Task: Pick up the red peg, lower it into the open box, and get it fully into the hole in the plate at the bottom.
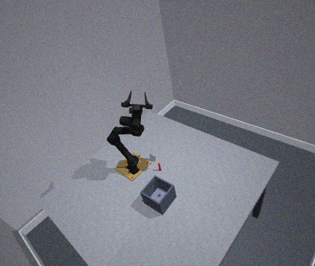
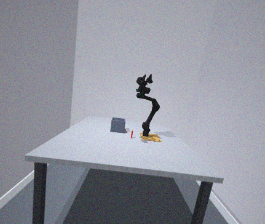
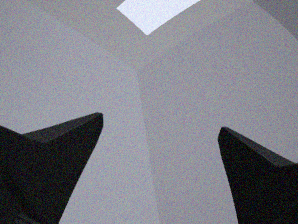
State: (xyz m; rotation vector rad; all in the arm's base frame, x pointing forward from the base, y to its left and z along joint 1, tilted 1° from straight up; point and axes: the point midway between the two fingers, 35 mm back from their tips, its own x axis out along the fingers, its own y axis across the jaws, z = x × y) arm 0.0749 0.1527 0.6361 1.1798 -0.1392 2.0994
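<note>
My gripper tip is 70 mm short of the red peg, 30 mm to the left of it and 630 mm above it. Round my gripper tip: light grey plate: 270 mm ahead, 200 mm to the right, 620 mm below.
</note>
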